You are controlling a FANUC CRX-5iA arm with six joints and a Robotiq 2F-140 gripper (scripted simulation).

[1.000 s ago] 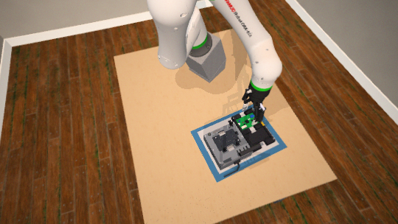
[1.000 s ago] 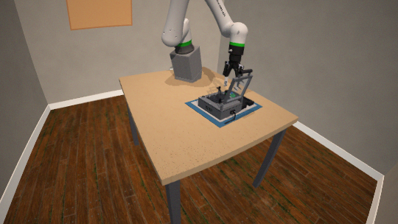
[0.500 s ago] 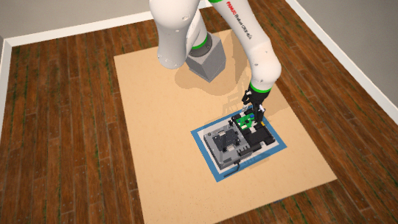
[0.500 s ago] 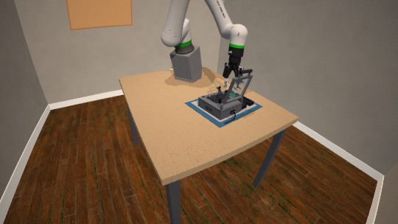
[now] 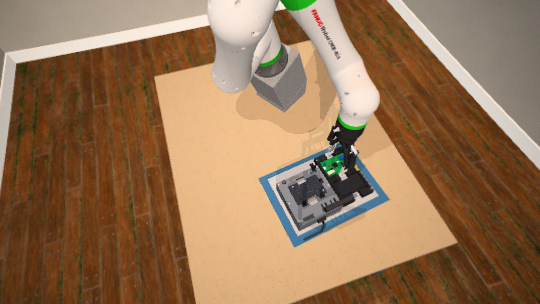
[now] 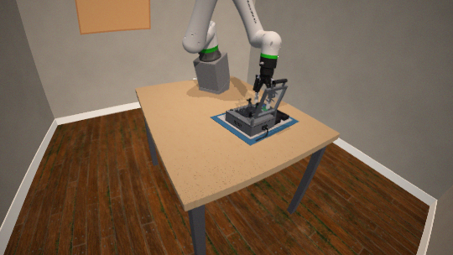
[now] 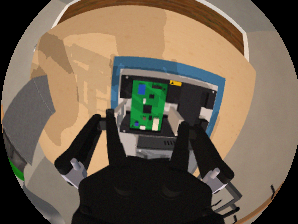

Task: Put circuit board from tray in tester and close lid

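Right now my hand is 40 mm above the circuit board. The rest, counted from my hand: tester lid 220 mm ahead, 120 mm to the right, 120 mm above; then tester 120 mm ahead, 110 mm to the right, 50 mm above.
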